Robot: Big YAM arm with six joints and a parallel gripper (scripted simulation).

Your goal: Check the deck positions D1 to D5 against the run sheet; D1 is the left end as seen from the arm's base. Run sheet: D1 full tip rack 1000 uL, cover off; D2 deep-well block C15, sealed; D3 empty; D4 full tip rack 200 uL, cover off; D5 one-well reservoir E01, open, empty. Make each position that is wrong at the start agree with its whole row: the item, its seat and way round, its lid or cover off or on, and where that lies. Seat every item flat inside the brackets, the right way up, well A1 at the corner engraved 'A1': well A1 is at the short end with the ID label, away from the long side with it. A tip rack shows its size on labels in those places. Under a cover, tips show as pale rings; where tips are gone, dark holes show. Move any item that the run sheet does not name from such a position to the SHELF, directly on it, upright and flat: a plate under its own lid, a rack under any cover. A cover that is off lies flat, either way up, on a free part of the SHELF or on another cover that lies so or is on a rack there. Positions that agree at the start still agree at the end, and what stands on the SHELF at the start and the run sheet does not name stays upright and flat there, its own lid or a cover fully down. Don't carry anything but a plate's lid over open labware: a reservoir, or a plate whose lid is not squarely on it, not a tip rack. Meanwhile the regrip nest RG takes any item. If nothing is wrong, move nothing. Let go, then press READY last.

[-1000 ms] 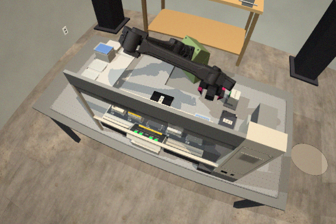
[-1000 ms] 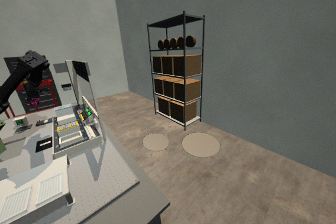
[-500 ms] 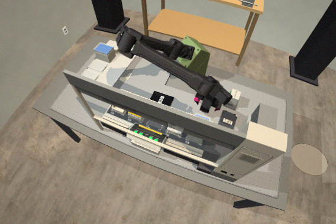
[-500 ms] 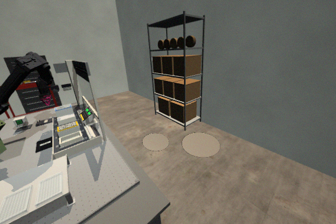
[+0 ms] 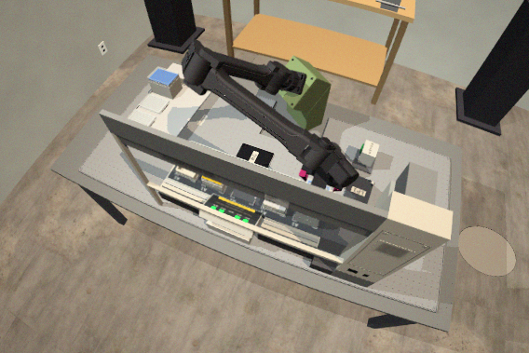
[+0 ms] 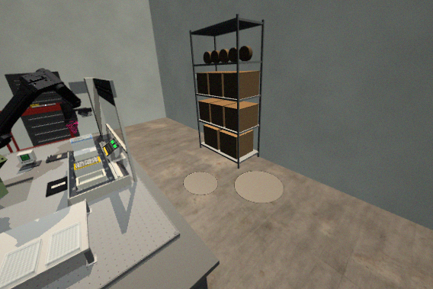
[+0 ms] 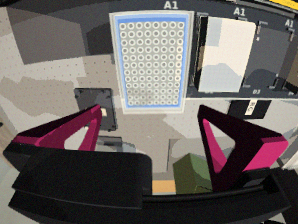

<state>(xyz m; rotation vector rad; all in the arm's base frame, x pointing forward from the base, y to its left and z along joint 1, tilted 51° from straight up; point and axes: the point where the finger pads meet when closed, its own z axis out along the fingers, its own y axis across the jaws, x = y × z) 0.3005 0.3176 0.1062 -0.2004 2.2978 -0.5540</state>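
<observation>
Now: the clear tip-rack cover 2 cm ahead of my hand and 7 cm below it. From my hand the other things lie so: yellow-labelled tip rack: 2 cm ahead, 37 cm to the right, 12 cm below; then button box: 31 cm behind, 13 cm to the left, 15 cm below; then blue-labelled rack: 3 cm ahead, 10 cm below.
</observation>
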